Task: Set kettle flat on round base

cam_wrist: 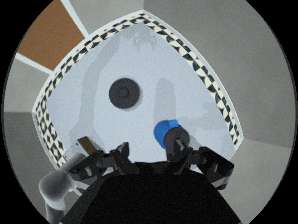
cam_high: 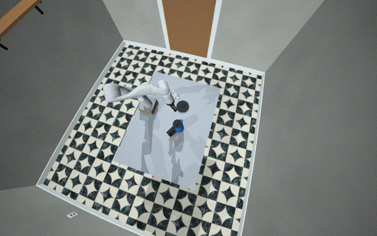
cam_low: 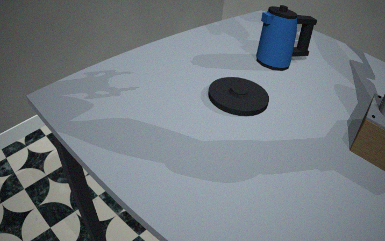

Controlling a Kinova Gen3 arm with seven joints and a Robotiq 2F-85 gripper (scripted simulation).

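Right now the blue kettle is 25 cm below my hand, 11 cm to the right of it and 6 cm ahead of it. Round my hand: round black base: 33 cm below, 18 cm to the left, 2 cm behind.
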